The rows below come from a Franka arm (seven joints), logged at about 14 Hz.
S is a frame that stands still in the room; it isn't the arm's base.
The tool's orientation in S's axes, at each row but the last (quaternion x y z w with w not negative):
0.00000, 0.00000, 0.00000, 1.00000
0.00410, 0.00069, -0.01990, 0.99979
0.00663, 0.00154, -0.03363, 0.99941
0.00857, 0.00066, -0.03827, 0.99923
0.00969, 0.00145, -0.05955, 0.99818
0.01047, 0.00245, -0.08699, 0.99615
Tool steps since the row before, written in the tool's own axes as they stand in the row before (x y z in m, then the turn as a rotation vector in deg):
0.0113, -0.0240, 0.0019, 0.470, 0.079, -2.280
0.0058, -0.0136, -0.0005, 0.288, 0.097, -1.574
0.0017, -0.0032, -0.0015, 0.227, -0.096, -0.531
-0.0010, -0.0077, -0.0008, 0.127, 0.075, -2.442
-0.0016, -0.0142, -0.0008, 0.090, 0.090, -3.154
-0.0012, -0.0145, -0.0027, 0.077, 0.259, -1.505
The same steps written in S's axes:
0.0113, -0.0240, 0.0019, 0.470, 0.079, -2.280
0.0053, -0.0138, -0.0006, 0.290, 0.098, -1.574
0.0015, -0.0033, -0.0015, 0.219, -0.104, -0.533
-0.0016, -0.0076, -0.0009, 0.131, 0.107, -2.441
-0.0033, -0.0139, -0.0011, 0.095, 0.140, -3.152
-0.0037, -0.0140, -0.0030, 0.116, 0.274, -1.500

